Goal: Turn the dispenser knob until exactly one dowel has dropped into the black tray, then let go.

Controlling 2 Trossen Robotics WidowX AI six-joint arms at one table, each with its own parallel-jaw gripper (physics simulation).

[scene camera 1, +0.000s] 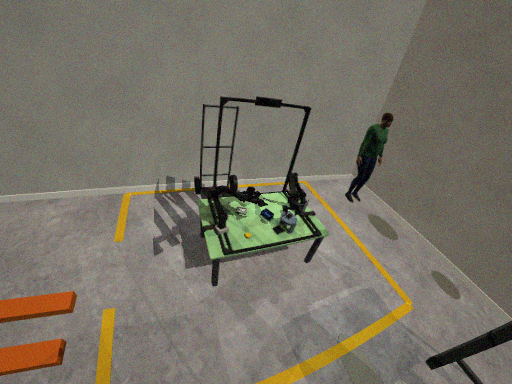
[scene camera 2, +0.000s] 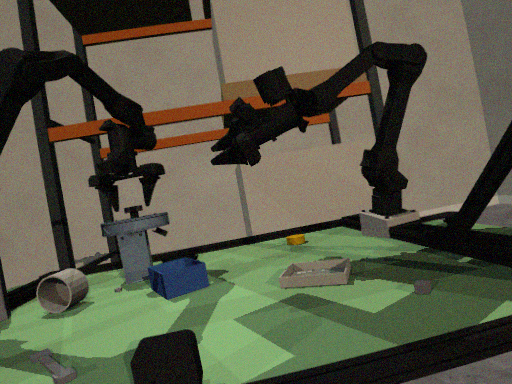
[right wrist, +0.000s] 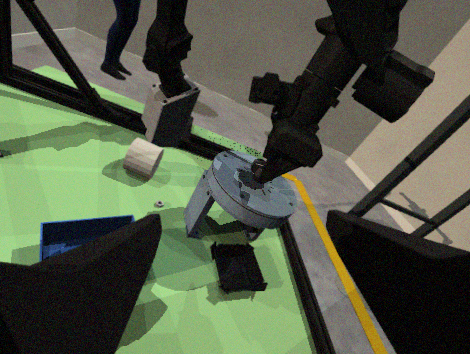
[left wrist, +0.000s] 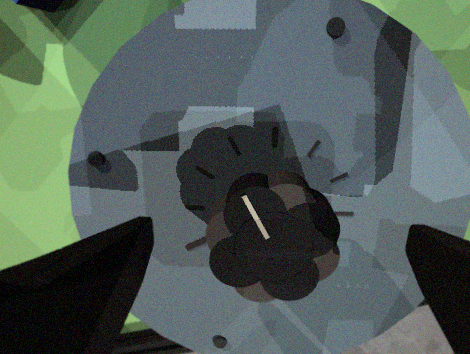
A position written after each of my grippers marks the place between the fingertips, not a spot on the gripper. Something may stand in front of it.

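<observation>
A blue bin (scene camera 2: 178, 277) rests on the table, and a shallow grey tray (scene camera 2: 336, 271) rests on the table too. I can see the blue bin in the right wrist view (right wrist: 56, 237) as well. The shallow grey tray is out of frame in the right wrist view, and the shallow grey tray is out of frame in the left wrist view too. My right gripper (scene camera 2: 211, 156) is open and holds nothing; the right wrist view (right wrist: 245, 220) shows my right gripper too. My left gripper (scene camera 2: 132, 209) is open as well, holding nothing, and I also find my left gripper in the left wrist view (left wrist: 279, 234) and in the right wrist view (right wrist: 263, 168).
</observation>
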